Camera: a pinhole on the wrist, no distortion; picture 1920 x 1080 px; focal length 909.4 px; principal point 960.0 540.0 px. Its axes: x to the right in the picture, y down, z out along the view. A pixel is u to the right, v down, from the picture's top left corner.
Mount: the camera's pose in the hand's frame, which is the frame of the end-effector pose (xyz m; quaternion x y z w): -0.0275 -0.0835 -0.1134 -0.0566 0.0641 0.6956 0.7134
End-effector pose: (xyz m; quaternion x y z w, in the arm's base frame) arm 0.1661 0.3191 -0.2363 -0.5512 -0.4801 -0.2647 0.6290
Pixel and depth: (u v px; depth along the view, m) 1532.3 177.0 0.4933
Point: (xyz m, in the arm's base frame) 0.3994 0.7325 -0.2263
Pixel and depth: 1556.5 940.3 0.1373
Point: 0.1564 0.3169 -0.3252
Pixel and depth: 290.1 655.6 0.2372
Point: -0.0893 0.3959 -0.2051
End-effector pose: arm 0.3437 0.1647 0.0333 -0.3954 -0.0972 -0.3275 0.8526
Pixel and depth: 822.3 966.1 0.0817
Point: 0.2397 0.1353 0.0347
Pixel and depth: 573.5 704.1 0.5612
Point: 0.1508 0.4768 0.4354
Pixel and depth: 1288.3 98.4 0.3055
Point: 0.5035 0.2617 0.1547
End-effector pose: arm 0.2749 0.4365 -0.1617 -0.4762 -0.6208 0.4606 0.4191
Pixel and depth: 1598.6 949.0 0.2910
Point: 0.2052 0.2869 -0.3710
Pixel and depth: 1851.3 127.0 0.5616
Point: 0.0088 0.6862 -0.7504
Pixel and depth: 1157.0 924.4 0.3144
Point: 0.1351 0.2581 -0.2554
